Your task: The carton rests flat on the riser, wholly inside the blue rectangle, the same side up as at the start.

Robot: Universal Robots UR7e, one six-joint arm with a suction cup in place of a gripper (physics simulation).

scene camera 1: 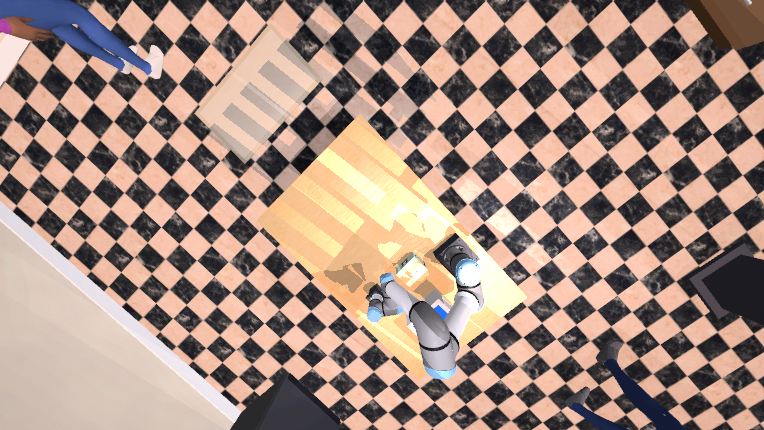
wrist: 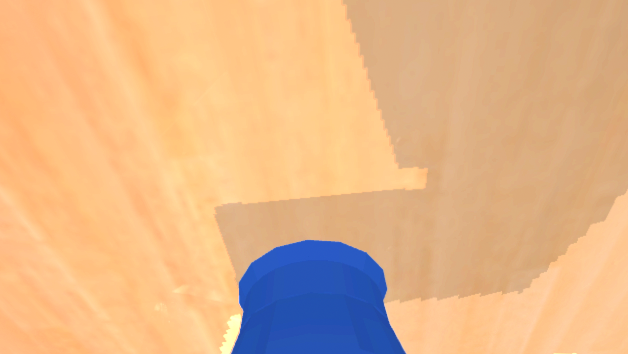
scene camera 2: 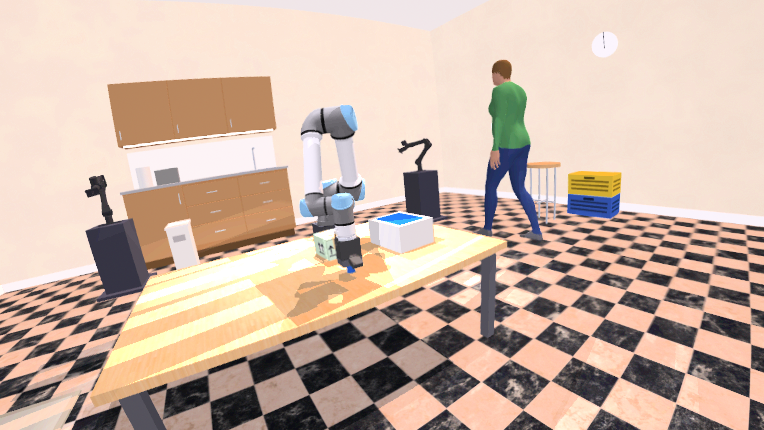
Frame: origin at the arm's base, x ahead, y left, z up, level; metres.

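Seen in the pictures: hand at its tool point: [wrist: 307, 264] [scene camera 2: 351, 273]; arm's base at its link origin: [scene camera 1: 456, 257] [scene camera 2: 331, 222].
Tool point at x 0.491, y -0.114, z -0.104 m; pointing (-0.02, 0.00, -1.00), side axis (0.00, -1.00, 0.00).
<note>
Pixels of each thing's top centre, then the offset from my tool point to it. "*": a spot on its surface instead. Level surfaces: height alone.
- carton at its top centre: [scene camera 2: 329, 234] [scene camera 1: 411, 272] dy +0.017, dx -0.246, dz +0.110 m
- riser at its top centre: [scene camera 2: 399, 218] [scene camera 1: 434, 324] dy +0.339, dx -0.147, dz +0.132 m
- white box with the blue rectangle, surface spot: [scene camera 2: 399, 218] * dy +0.338, dx -0.145, dz +0.132 m
- wooden table at its surface level: dz +0.012 m
The carton [scene camera 1: 410, 268] [scene camera 2: 324, 246], pale green with dark arrows on its side, stands on the table, apart from the riser. The arm partly covers it in the second scene view. The riser [scene camera 2: 412, 238] is a white box with the blue rectangle [scene camera 1: 440, 311] [scene camera 2: 399, 218] on its top; the arm hides part of it in the first scene view. My gripper's blue suction cup [scene camera 2: 350, 269] [wrist: 312, 252] points down low over the table, on the near side of the carton in the second scene view. It is bare. Whether it touches the table I cannot tell. The carton does not show in the wrist view.
The wooden table [scene camera 1: 342, 186] [scene camera 2: 203, 320] carries the arm's dark base [scene camera 1: 448, 251]. The arm's links reach over the riser in the first scene view. A person in green [scene camera 2: 508, 114] stands on the floor beyond the table. Sunlight and shadow patches cross the table top.
</note>
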